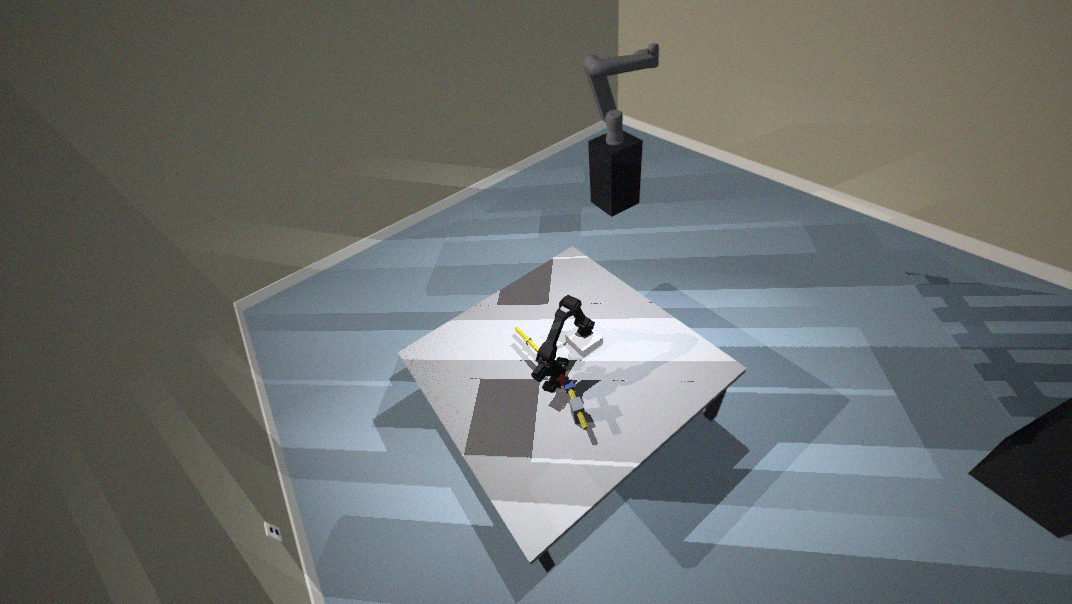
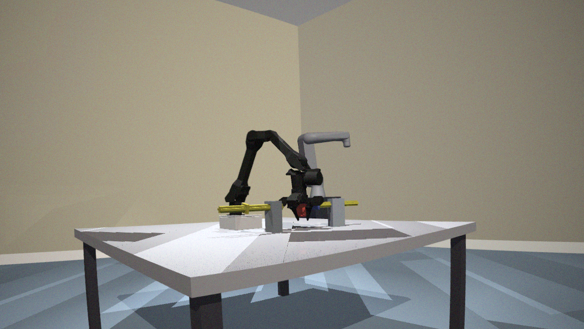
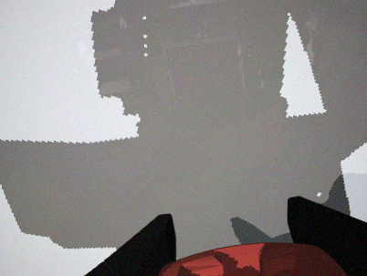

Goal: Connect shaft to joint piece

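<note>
The red square joint piece lies 50 mm above my gripper tip.
</note>
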